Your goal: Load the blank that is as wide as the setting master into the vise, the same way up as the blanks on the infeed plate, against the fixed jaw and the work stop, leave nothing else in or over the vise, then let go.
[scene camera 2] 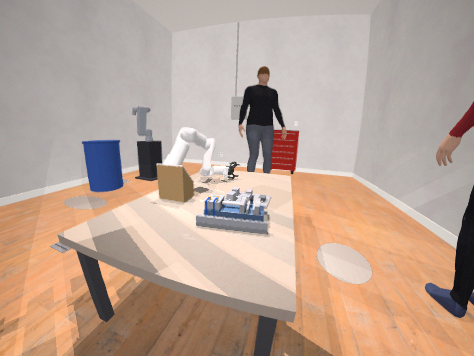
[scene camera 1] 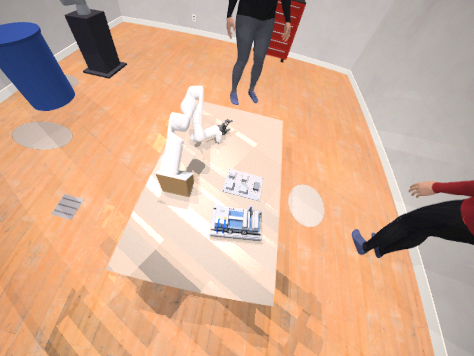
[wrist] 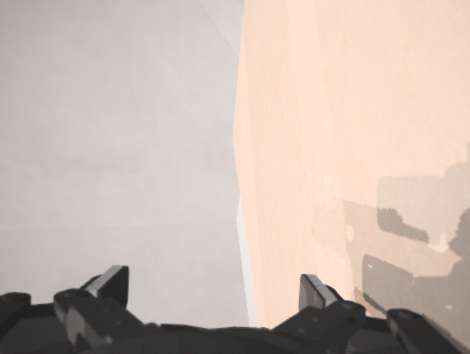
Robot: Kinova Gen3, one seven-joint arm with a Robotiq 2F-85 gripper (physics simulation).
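Frame: origin at the arm's base, x left, y back, z up, level; millimetres.
Where they show: gripper, fingertip midpoint: (scene camera 2: 239, 170) (scene camera 1: 231, 125) (wrist: 214, 288); arm's base, link origin: (scene camera 2: 170, 170) (scene camera 1: 170, 172).
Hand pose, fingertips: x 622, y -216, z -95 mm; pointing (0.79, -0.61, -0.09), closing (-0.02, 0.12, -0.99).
Things, the pixels of their centre, and the offset from my fingertips. Level surfaces: height alone.
- light infeed plate, body centre: (scene camera 2: 247, 198) (scene camera 1: 243, 184) dx -458, dy -212, dz -69 mm
- grey vise, body centre: (scene camera 2: 234, 210) (scene camera 1: 237, 220) dx -738, dy -229, dz -23 mm
- table, surface height: dz -73 mm
My gripper (scene camera 1: 229, 122) (scene camera 2: 237, 170) (wrist: 214, 288) is open and empty, low over the far part of the table, well behind the infeed plate. The light infeed plate (scene camera 1: 251, 195) lies mid-table with several grey blanks (scene camera 1: 243, 189) on it. In scene camera 2 the blanks are partly hidden behind the vise. The blue and grey vise (scene camera 1: 236, 220) (scene camera 2: 232, 224) stands nearer the front, with upright grey parts and blue uprights with yellow marks at its left. Its jaws, work stop and the setting master are too small to tell apart, as is whether a blank lies in it.
The white arm rises beside a brown block (scene camera 1: 175, 185) (scene camera 2: 174, 183) at the table's left edge. The table (scene camera 1: 200, 270) (scene camera 2: 150, 245) extends around the fixtures. A person in black stands beyond the far edge; a person in red is at the right, off the table.
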